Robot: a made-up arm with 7 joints. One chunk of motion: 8 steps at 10 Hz.
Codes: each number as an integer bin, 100 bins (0 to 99) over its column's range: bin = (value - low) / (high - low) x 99, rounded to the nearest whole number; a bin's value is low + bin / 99 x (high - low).
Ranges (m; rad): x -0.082..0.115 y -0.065..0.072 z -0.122..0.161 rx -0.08..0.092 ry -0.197..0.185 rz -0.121..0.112
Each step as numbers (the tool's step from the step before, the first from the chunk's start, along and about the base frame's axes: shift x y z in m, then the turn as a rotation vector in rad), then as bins.
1 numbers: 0.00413 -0.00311 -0.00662 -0.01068 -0.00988 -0.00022
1 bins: 43 45 40 40 48 51
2 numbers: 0.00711 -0.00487 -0.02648 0.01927 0.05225 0.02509
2 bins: 45 43 33 57 65 62
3 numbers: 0.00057 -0.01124 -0.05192 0.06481 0.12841 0.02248
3 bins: 41 39 25 83 84 61
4 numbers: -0.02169 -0.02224 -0.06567 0.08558 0.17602 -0.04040
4 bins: 30 31 20 95 97 34
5 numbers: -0.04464 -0.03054 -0.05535 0.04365 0.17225 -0.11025
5 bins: 19 25 23 71 96 5
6 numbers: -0.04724 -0.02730 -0.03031 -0.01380 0.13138 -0.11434
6 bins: 17 27 32 38 85 3
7 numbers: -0.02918 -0.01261 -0.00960 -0.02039 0.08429 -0.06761
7 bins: 27 38 39 34 73 23
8 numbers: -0.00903 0.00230 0.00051 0.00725 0.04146 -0.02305
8 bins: 37 49 43 50 62 42
